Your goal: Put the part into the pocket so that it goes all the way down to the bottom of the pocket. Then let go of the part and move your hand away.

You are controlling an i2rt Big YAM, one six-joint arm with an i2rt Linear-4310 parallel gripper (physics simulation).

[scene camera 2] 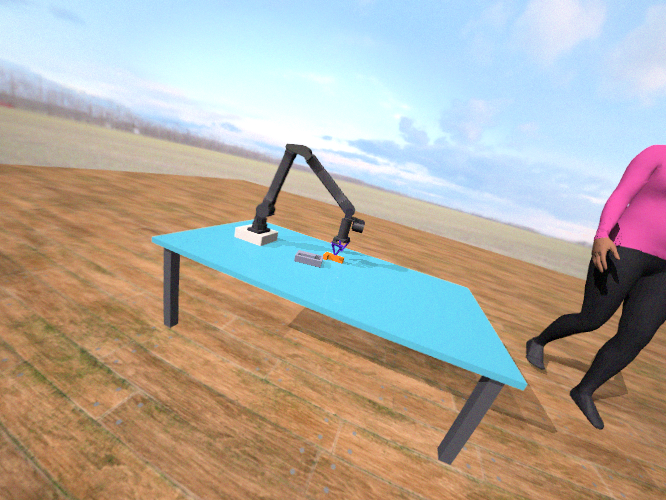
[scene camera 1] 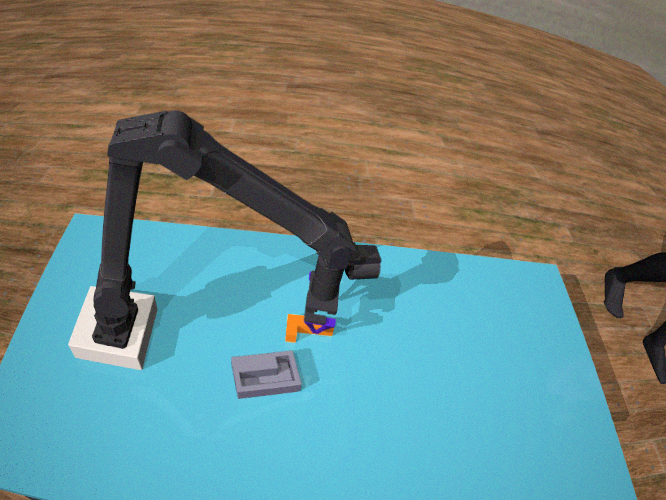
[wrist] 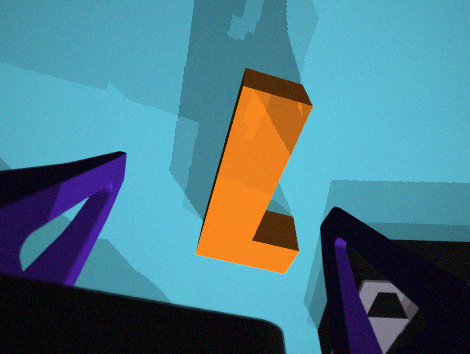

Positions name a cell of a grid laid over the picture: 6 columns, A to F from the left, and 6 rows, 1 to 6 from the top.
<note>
My gripper (scene camera 1: C4) is open, with nothing in its grasp. Also in view: an orange L-shaped block (wrist: D2). Further things: a grey pocket block (scene camera 1: C5).
My gripper shows as well in the wrist view (wrist: C4). The grey pocket block also shows in the wrist view (wrist: F6).
</note>
